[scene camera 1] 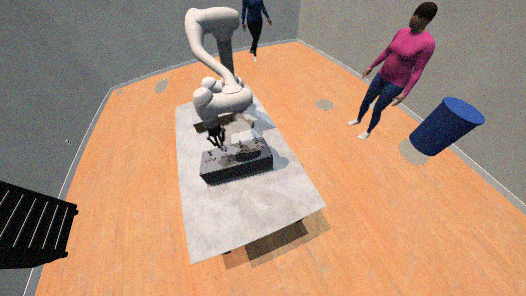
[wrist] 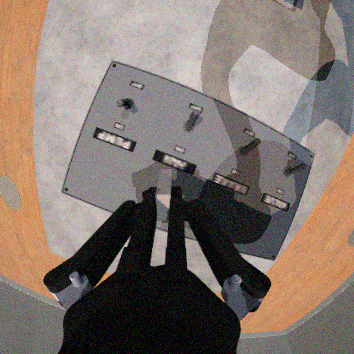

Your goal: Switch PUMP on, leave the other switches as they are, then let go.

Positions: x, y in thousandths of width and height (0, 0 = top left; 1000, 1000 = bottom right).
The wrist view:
my gripper: 470, 507
grey switch box: 338, 428
